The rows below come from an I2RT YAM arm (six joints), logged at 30 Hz.
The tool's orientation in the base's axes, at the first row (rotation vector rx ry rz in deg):
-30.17 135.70 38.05
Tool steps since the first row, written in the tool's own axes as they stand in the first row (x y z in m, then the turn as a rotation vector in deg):
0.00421 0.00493 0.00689 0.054 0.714 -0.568
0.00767 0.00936 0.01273 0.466 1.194 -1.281
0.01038 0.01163 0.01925 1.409 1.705 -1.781
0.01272 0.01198 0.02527 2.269 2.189 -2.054
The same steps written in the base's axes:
-0.00249 0.00701 -0.00584 -0.661 0.231 0.587
-0.00464 0.01318 -0.01064 -1.530 0.121 0.963
-0.00484 0.01817 -0.01613 -2.707 0.050 0.858
-0.00401 0.02142 -0.02166 -3.706 0.104 0.643

